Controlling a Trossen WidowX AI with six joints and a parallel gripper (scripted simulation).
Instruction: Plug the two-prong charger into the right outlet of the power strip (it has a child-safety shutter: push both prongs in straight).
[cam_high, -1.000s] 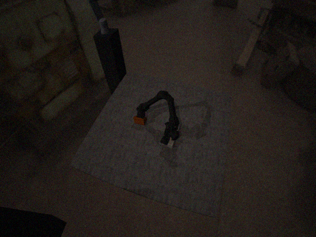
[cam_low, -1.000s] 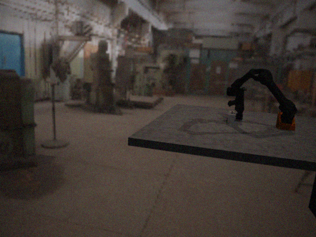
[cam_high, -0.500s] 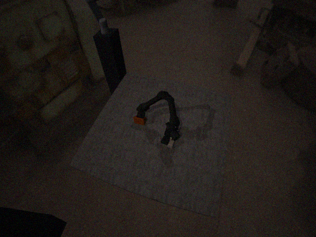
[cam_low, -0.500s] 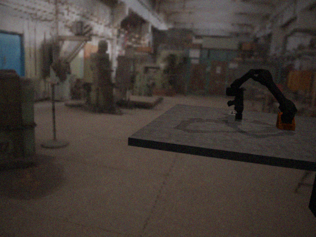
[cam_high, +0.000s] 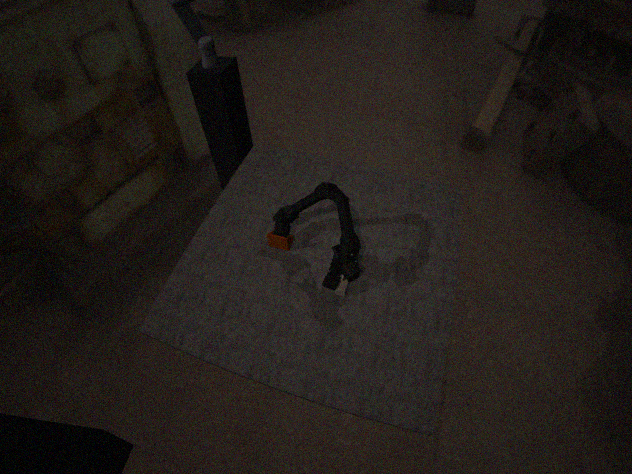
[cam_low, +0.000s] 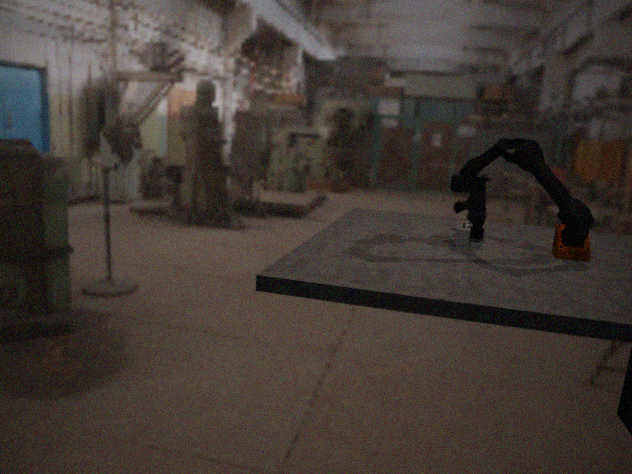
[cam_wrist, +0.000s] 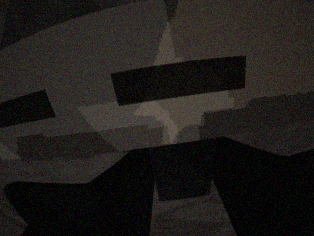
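The two-prong charger lies 2 cm ahead of my gripper tip and 1 cm above it.
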